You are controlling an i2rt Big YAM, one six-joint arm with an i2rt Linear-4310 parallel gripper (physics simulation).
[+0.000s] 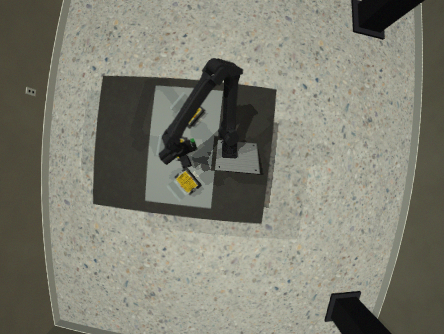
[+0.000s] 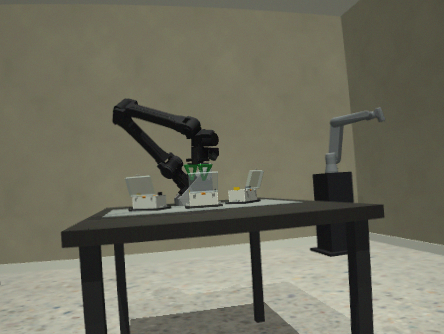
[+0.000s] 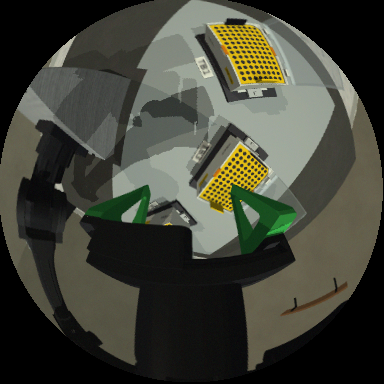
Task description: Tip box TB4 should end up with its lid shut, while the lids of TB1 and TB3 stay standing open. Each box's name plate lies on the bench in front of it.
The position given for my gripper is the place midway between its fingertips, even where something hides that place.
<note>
In view: my gripper (image 3: 189,188), a light grey mat (image 3: 175,108) and a tip box (image 3: 232,136).
</note>
